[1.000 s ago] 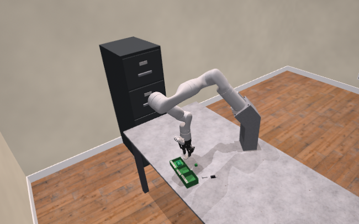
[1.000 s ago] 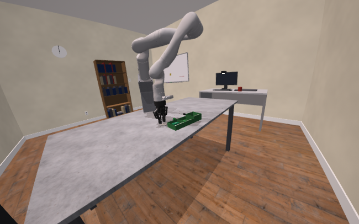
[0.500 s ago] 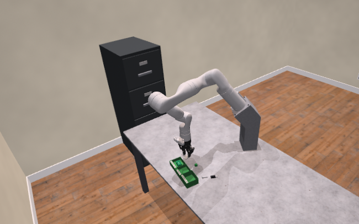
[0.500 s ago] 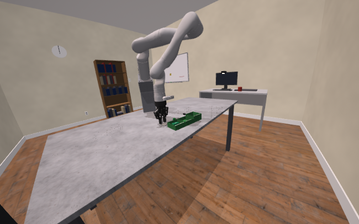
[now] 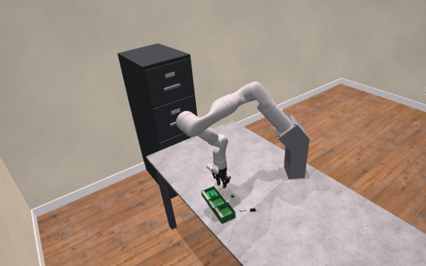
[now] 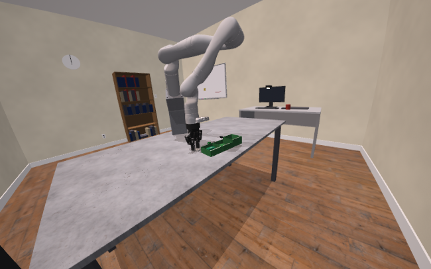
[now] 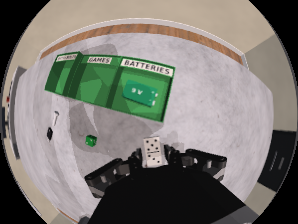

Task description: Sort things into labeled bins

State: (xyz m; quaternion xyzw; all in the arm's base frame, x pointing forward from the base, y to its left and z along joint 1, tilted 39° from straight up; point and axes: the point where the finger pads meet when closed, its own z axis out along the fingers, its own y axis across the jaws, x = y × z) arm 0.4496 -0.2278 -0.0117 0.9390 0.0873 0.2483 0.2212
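Right now my hand is 20 mm above the white piece. Round my hand: grey pin (220 mm to the left, 70 mm ahead, 20 mm below); green bin row (130 mm ahead, 90 mm to the left); small green cube (110 mm to the left, 20 mm ahead, 10 mm below).
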